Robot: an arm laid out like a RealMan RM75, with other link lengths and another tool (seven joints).
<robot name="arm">
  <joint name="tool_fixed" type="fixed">
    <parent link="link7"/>
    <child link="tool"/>
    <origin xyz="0.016 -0.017 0.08" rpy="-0.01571 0 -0.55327"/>
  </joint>
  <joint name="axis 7" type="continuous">
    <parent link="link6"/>
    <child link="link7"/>
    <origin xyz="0 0 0.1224"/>
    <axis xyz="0 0 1"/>
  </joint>
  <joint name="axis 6" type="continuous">
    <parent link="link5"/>
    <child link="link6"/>
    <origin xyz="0 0 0"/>
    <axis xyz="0 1 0"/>
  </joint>
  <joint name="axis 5" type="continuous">
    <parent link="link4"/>
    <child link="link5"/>
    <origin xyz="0 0 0.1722"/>
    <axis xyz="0 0 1"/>
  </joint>
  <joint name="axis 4" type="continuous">
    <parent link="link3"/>
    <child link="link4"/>
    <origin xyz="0 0 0"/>
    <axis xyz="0 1 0"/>
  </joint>
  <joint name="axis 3" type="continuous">
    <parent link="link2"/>
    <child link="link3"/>
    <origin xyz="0 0 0.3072"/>
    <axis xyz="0 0 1"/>
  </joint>
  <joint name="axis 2" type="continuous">
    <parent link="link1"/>
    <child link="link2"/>
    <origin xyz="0 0 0"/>
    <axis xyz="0 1 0"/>
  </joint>
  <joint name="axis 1" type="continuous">
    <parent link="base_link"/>
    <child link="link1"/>
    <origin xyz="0 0 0.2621"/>
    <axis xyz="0 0 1"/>
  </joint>
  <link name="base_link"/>
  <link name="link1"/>
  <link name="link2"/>
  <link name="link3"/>
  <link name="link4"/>
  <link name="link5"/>
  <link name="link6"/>
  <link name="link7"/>
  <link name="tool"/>
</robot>
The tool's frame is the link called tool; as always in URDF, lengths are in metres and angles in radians. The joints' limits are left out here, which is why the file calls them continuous.
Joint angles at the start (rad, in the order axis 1, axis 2, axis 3, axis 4, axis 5, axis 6, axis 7):
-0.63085 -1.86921 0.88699 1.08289 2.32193 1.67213 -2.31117
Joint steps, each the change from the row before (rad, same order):
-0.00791 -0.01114 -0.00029 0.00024 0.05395 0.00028 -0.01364
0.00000 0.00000 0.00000 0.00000 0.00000 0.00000 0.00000
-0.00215 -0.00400 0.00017 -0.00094 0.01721 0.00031 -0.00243
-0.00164 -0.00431 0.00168 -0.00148 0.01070 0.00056 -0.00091
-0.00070 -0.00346 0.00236 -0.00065 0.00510 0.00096 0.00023
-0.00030 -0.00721 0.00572 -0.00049 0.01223 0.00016 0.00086
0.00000 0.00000 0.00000 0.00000 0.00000 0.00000 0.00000
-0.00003 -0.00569 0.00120 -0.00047 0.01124 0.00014 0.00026
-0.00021 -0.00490 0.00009 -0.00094 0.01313 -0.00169 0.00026
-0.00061 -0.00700 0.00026 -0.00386 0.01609 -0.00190 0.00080
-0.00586 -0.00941 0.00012 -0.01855 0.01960 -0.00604 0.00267
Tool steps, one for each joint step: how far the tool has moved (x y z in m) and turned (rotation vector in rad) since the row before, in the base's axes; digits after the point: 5 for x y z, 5 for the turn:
-0.00593 -0.00080 -0.00377 -0.00901 0.03651 0.02610
0.00000 0.00000 0.00000 0.00000 0.00000 0.00000
-0.00203 -0.00061 -0.00155 -0.00437 0.01164 0.00750
-0.00091 -0.00081 -0.00221 -0.00599 0.00648 0.00399
-0.00018 -0.00083 -0.00199 -0.00566 0.00294 0.00092
-0.00104 -0.00176 -0.00391 -0.01034 0.00880 0.00202
0.00000 0.00000 0.00000 0.00000 0.00000 0.00000
-0.00124 -0.00129 -0.00255 -0.00576 0.00642 0.00383
-0.00177 -0.00085 -0.00186 -0.00314 0.00834 0.00464
-0.00215 -0.00146 -0.00320 -0.00649 0.00871 0.00675
-0.00212 -0.00147 -0.00620 -0.01353 0.00632 0.01069

